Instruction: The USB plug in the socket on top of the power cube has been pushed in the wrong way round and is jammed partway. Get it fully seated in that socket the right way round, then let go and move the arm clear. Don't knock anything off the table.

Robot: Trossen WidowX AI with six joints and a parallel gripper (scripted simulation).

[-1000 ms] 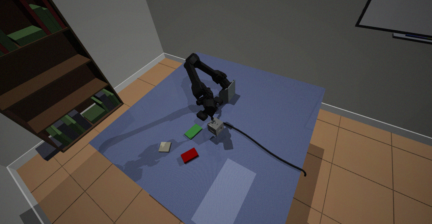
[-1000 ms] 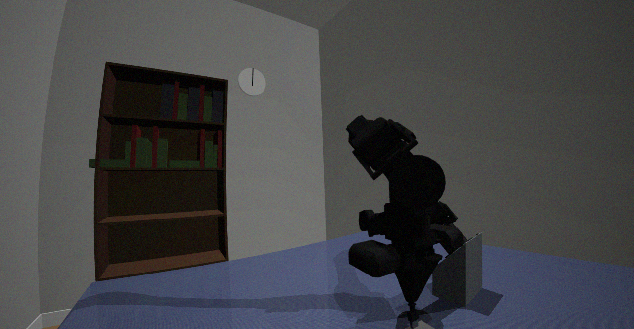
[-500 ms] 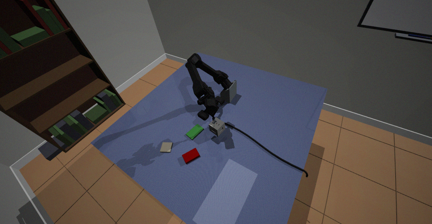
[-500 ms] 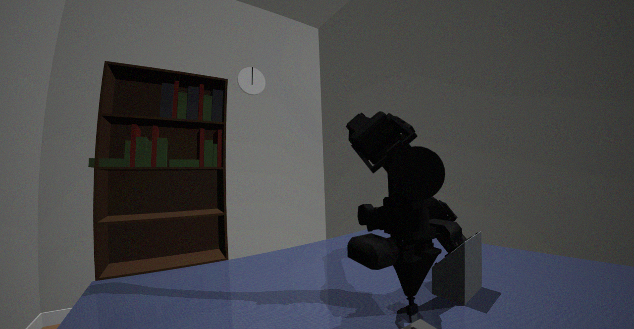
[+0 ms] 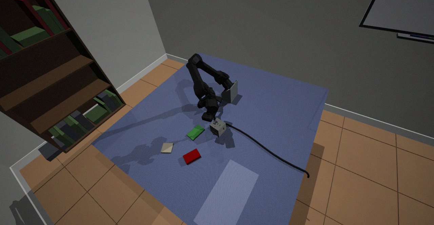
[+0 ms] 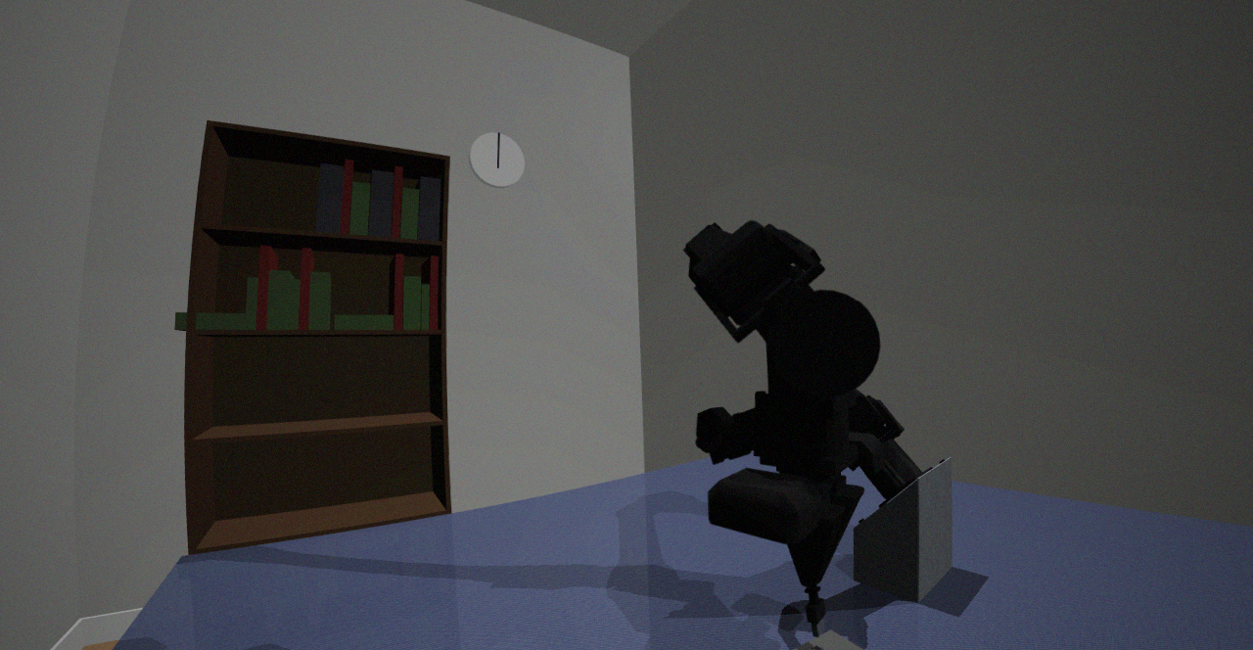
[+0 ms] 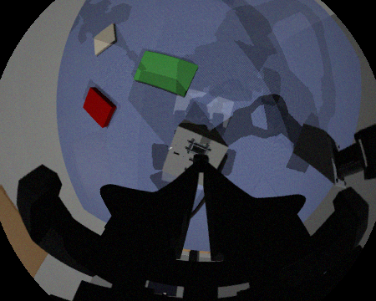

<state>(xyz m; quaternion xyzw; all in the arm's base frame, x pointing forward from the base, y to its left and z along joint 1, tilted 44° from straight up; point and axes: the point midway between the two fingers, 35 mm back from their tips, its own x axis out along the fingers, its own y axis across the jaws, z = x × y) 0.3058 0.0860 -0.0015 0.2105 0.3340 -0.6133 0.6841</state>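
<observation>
Now: the usb plug 20 mm below my gripper tip. Round my gripper tip: green card: 100 mm ahead, 100 mm to the right, 130 mm below; beige tile: 290 mm ahead, 190 mm to the right, 130 mm below; red block: 250 mm ahead, 10 mm to the right, 120 mm below.
</observation>
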